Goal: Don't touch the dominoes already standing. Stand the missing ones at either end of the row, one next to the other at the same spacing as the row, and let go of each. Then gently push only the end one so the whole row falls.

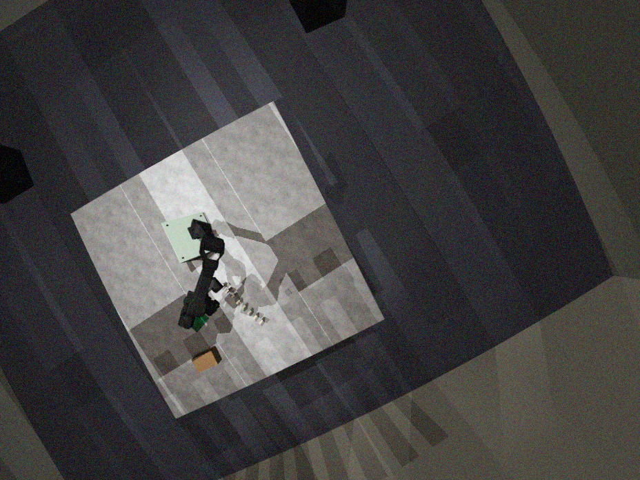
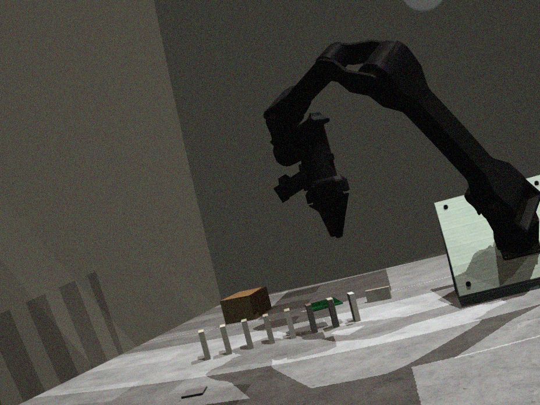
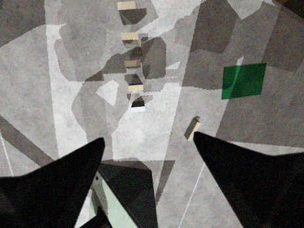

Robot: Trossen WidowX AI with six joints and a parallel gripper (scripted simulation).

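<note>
My gripper tip is 210 mm to the left of the flat green square, 150 mm above it and 110 mm short of it. Round my gripper tip: cardboard box: 310 mm ahead, 250 mm to the right, 120 mm below; small dark flat patch: 290 mm to the left, 180 mm ahead, 150 mm below.
</note>
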